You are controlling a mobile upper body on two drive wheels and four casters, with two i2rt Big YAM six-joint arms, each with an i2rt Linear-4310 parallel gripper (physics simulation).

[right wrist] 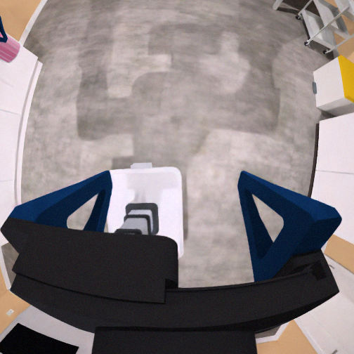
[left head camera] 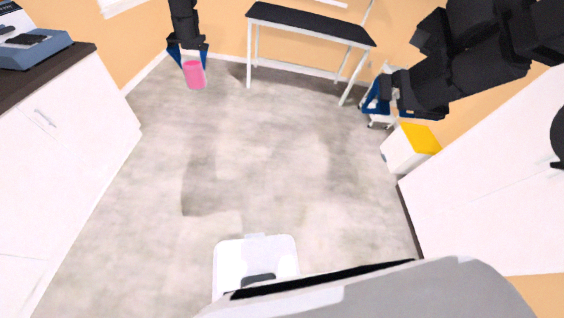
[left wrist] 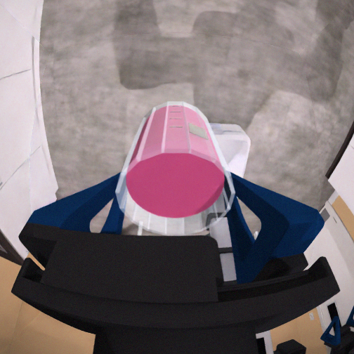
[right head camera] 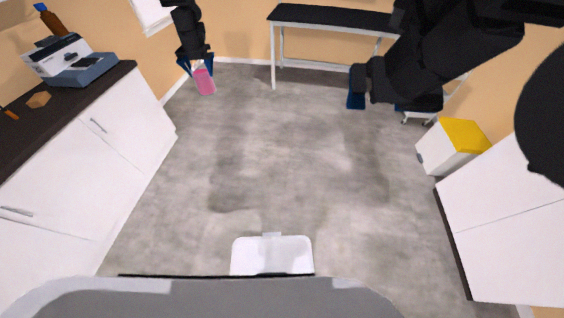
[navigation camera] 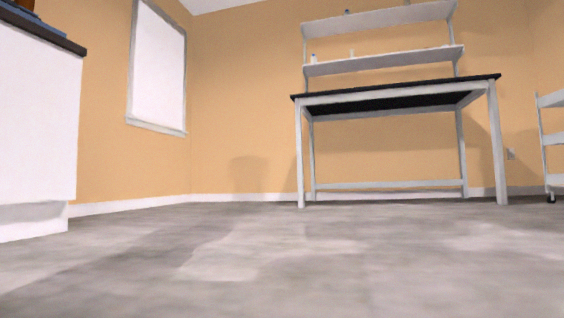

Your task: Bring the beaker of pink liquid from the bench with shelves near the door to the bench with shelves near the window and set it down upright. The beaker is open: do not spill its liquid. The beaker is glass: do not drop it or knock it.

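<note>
The glass beaker of pink liquid (left head camera: 195, 76) (right head camera: 204, 82) (left wrist: 175, 187) (right wrist: 9, 48) is held in the air over the floor, about upright, its liquid inside. My left gripper (left head camera: 193, 64) (right head camera: 201, 69) (left wrist: 174, 178) is shut on its sides near the rim. My right gripper (left head camera: 390, 113) (right head camera: 377, 106) (right wrist: 174, 177) is open and empty. A bench with a black top (left head camera: 310, 22) (right head camera: 330, 19) (navigation camera: 395, 86) and white legs stands at the far wall, apart from the beaker. Two shelves rise above it in the navigation view, and a window (navigation camera: 157, 70) is on the adjoining wall.
A white counter (left head camera: 75, 115) (right head camera: 135, 110) (navigation camera: 40, 115) with a dark top stands at the left, bearing a blue device (left head camera: 37, 50) (right head camera: 82, 70). White cabinets (left head camera: 475, 190) (right head camera: 505, 210), a yellow-topped box (left head camera: 421, 138) (right head camera: 465, 135) and a cart (navigation camera: 552, 137) stand at the right.
</note>
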